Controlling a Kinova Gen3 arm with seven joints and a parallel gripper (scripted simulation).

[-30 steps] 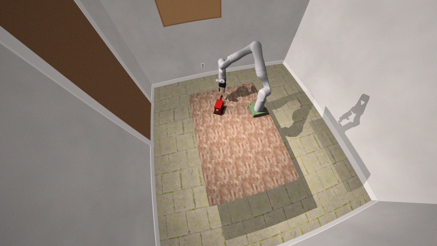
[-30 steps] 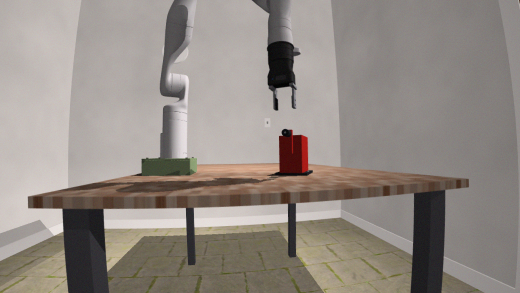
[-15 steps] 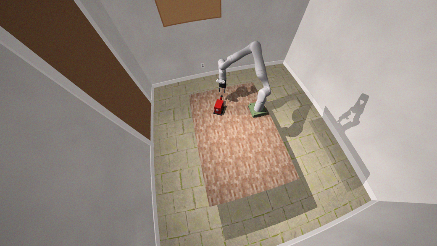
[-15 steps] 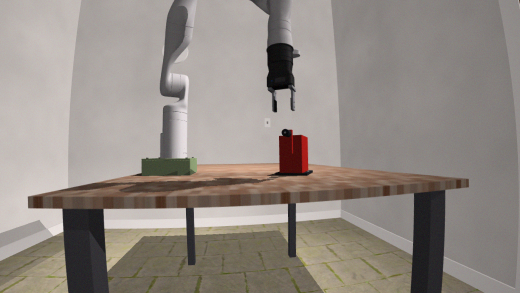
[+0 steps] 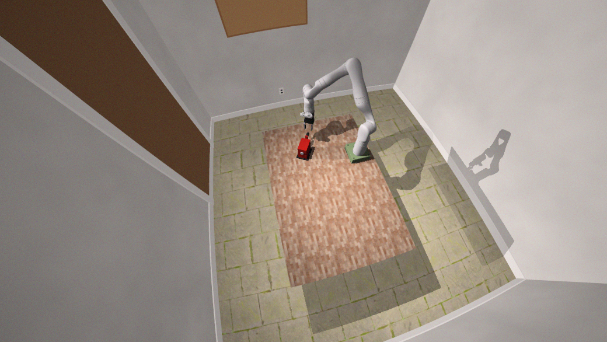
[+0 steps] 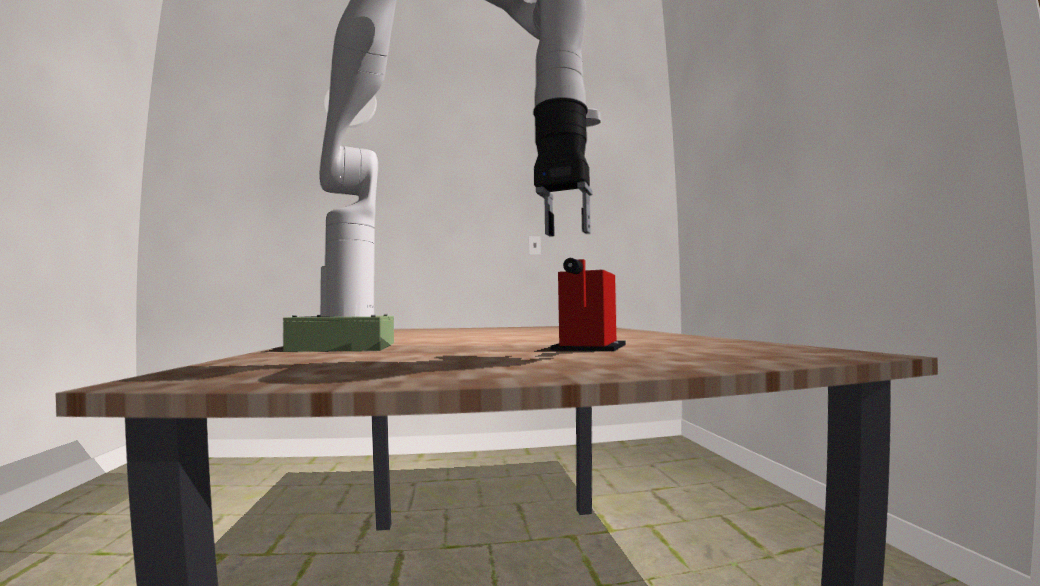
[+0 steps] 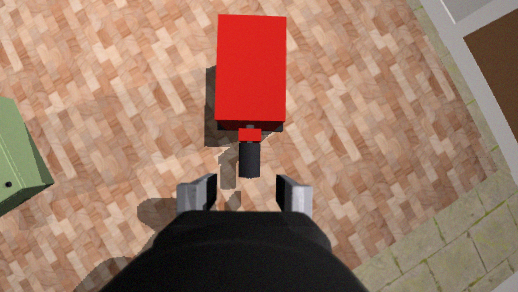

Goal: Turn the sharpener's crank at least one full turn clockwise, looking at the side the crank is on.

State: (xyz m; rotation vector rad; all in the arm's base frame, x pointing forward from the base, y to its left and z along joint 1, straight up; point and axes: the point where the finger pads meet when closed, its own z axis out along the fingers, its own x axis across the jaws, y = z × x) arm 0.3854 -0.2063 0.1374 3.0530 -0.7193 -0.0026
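The dark handle lies 10 mm ahead of my hand, 20 mm to the left of it and 60 mm below it.
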